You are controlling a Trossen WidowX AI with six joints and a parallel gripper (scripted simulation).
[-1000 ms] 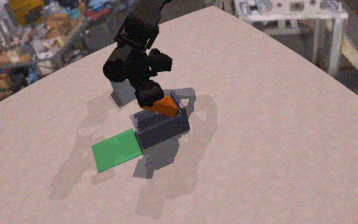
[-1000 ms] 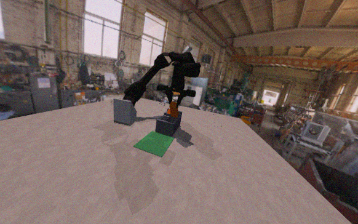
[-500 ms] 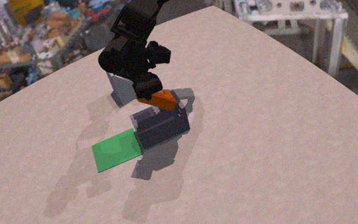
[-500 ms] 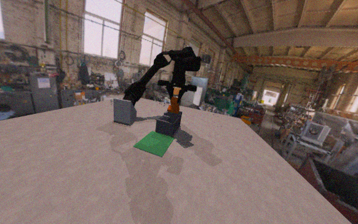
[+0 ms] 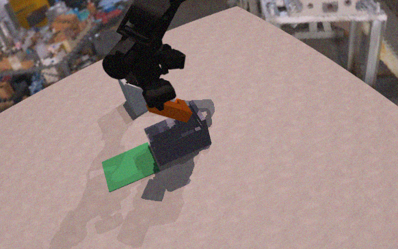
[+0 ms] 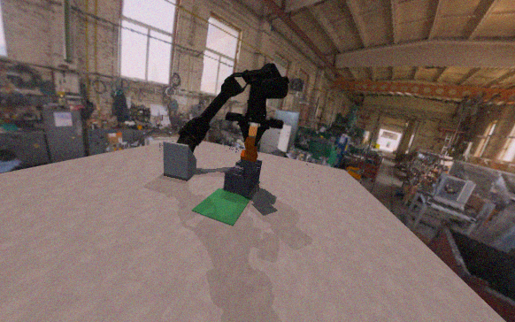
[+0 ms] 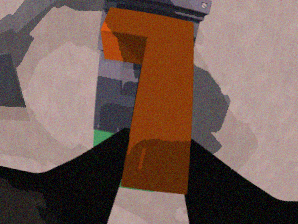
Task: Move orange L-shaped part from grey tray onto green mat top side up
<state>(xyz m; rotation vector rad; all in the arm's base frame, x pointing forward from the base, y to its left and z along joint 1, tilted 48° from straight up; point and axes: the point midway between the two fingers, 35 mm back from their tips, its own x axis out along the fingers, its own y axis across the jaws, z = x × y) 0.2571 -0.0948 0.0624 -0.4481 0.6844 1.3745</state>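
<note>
Now: the green mat 17 cm below my gripper tip, 13 cm to the right of it and 4 cm behind it. The rest, counted from my gripper tip: orange L-shaped part (3 cm to the left, 3 cm below, 1 cm behind).
</note>
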